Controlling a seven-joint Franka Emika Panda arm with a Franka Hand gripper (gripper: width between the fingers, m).
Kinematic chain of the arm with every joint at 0, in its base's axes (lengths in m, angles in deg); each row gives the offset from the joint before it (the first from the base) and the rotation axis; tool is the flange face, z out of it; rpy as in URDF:
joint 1: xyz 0 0 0.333 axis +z
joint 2: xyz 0 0 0 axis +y
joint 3: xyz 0 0 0.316 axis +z
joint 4: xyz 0.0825 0 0 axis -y
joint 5: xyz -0.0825 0 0.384 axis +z
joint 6: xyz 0 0 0 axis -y
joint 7: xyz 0.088 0 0 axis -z
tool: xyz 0 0 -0.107 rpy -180 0 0
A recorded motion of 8 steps. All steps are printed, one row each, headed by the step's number.
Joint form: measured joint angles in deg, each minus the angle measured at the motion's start. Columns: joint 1, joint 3, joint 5, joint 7, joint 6, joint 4, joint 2.
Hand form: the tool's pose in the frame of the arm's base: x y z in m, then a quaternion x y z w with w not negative. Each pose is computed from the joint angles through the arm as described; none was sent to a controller.
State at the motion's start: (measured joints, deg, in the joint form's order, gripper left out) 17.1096 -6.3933 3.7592 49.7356 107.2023 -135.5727 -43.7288
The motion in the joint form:
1: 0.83 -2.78 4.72 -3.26 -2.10 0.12 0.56
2: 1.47 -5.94 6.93 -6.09 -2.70 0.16 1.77
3: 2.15 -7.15 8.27 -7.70 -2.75 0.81 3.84
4: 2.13 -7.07 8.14 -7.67 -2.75 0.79 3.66
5: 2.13 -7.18 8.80 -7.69 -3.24 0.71 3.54
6: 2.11 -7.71 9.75 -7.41 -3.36 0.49 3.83
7: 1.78 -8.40 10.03 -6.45 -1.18 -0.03 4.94
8: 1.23 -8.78 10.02 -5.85 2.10 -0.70 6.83
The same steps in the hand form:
1: 0.3391 0.0495 0.6006 -0.93439 0.31503 -0.03272 0.16311
2: 0.3473 0.0349 0.5911 -0.93242 0.31023 -0.00690 0.18520
3: 0.3575 0.0342 0.5836 -0.93313 0.30363 0.00883 0.19237
4: 0.3566 0.0342 0.5846 -0.93341 0.30310 0.00712 0.19189
5: 0.3553 0.0344 0.5840 -0.93237 0.30349 0.01345 0.19598
6: 0.3566 0.0324 0.5802 -0.92836 0.31068 0.02319 0.20271
7: 0.3652 0.0266 0.5720 -0.92025 0.33121 0.02118 0.20734
8: 0.3778 0.0216 0.5594 -0.91299 0.35122 0.01396 0.20711

